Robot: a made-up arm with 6 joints. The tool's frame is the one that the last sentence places.
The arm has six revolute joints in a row. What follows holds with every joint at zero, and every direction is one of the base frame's.
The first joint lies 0.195 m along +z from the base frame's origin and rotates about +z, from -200 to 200 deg.
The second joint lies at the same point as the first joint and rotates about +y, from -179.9 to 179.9 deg.
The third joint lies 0.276 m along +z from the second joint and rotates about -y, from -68 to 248 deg.
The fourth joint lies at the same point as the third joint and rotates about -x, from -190 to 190 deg.
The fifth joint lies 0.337 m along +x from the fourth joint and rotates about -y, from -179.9 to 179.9 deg.
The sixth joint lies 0.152 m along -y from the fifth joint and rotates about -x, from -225 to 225 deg.
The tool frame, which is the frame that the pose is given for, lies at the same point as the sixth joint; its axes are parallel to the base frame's.
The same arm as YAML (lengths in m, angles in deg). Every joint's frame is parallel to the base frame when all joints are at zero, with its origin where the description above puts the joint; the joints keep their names.
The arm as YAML. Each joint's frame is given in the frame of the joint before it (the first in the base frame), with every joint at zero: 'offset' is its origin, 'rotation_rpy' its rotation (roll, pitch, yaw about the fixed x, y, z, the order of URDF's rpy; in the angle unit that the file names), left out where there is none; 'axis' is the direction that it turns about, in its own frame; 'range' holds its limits. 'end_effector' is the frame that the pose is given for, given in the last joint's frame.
length_unit: m
angle_unit: deg
chain:
  - id: joint 1
    offset: [0.0, 0.0, 0.195]
    axis: [0.0, 0.0, 1.0]
    range: [-200.0, 200.0]
  - id: joint 2
    offset: [0.0, 0.0, 0.0]
    axis: [0.0, 1.0, 0.0]
    range: [-179.9, 179.9]
  - id: joint 3
    offset: [0.0, 0.0, 0.276]
    axis: [0.0, -1.0, 0.0]
    range: [-68.0, 248.0]
  - id: joint 4
    offset: [0.0, 0.0, 0.0]
    axis: [-1.0, 0.0, 0.0]
    range: [-190.0, 190.0]
  - id: joint 5
    offset: [0.337, 0.0, 0.0]
    axis: [0.0, -1.0, 0.0]
    range: [-179.9, 179.9]
  - id: joint 6
    offset: [0.0, -0.152, 0.0]
    axis: [-1.0, 0.0, 0.0]
    range: [-225.0, 225.0]
end_effector:
  offset: [0.0, 0.0, 0.0]

